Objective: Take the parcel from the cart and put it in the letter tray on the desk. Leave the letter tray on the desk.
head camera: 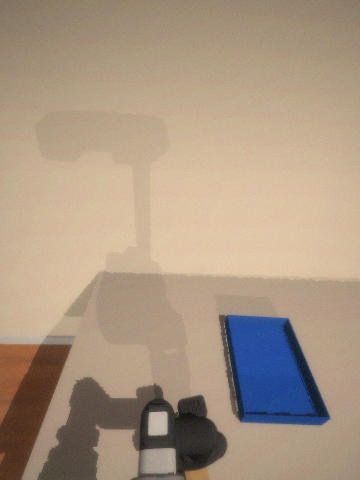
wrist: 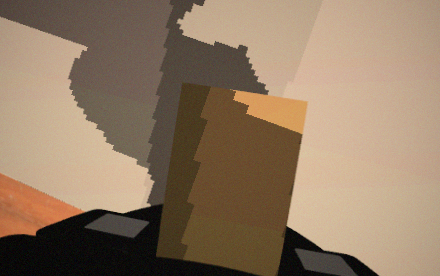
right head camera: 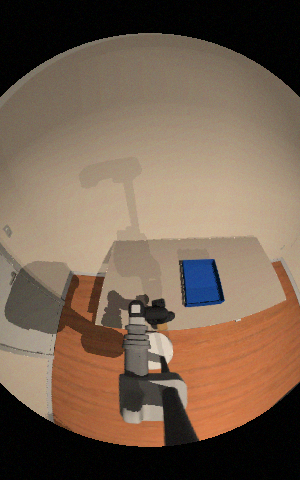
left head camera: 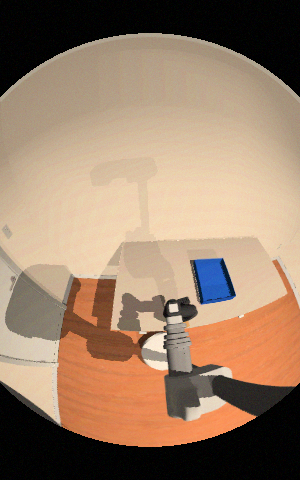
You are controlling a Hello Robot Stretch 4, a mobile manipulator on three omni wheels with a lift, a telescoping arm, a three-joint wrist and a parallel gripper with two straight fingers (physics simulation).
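Frame: origin at the robot's base, x back, y right, z up, level; centimetres.
Seen in the pictures: gripper, fingertip midpoint: (wrist: 222,229); robot's base at its link origin: (right head camera: 152,349) (left head camera: 161,350).
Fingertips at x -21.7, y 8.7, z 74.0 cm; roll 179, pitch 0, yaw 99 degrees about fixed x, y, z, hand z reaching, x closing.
Pixels of each thing's top centre, then the offset from my fingertips to it. Level surfaces: height alone.
- orange-brown parcel at its top centre: (wrist: 218,246) (head camera: 192,452) (right head camera: 160,318) dx -1.1, dy -0.2, dz +5.2 cm
- desk top at its surface level: dz -4.7 cm
- blue letter tray at its top centre: (head camera: 270,358) (right head camera: 202,278) (left head camera: 214,276) dx -24.8, dy +30.0, dz +1.6 cm
- desk at its surface level: dz -4.8 cm
- Wooden floor at its surface level: dz -76.7 cm
The orange-brown parcel (wrist: 245,170) (head camera: 197,474) (right head camera: 161,327) is a box between the fingers of my gripper (wrist: 222,229). The gripper is shut on it; the black wrist hides most of the parcel in the head views. In the wrist view the desk top (wrist: 360,150) shows beyond the parcel, which is apart from it. The blue letter tray (head camera: 270,365) (left head camera: 212,280) (right head camera: 201,282) lies on the desk (head camera: 340,340) (left head camera: 255,270) (right head camera: 245,270), to the right of the wrist and farther back. No item shows inside the tray. The cart does not show.
A plain wall (head camera: 250,175) stands behind the desk. The robot's shadow falls on the wall and the desk's left part. Wooden floor (left head camera: 250,360) (right head camera: 240,370) shows in front of the desk, with a white round thing (left head camera: 154,345) below the arm. A grey door (left head camera: 25,320) is at the left.
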